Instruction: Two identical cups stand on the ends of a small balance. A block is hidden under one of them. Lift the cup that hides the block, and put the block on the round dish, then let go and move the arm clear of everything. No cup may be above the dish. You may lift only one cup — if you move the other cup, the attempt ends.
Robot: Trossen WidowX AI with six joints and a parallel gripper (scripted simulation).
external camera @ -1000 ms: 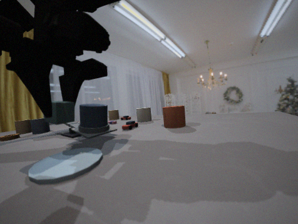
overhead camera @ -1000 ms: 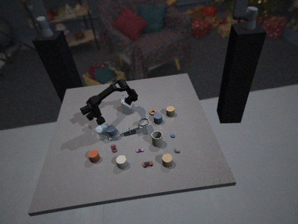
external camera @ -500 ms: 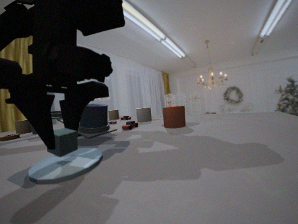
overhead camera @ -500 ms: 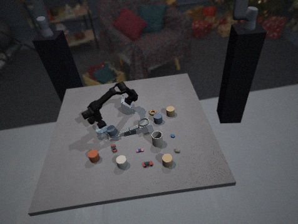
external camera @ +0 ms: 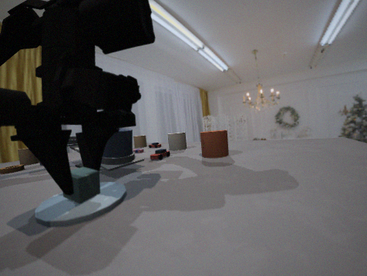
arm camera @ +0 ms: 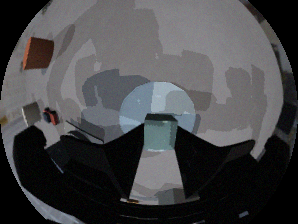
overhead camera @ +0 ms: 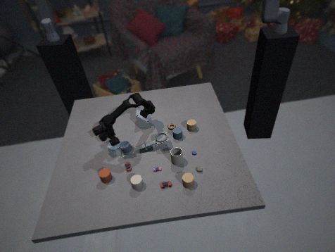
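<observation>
Now: the block 10 mm above my gripper tip. From my gripper tip the other things lie so: pale blue round dish: 10 mm below; small balance: 250 mm to the left, 50 mm ahead, 20 mm above; blue cup: 100 mm to the left, 90 mm ahead, 40 mm above.
</observation>
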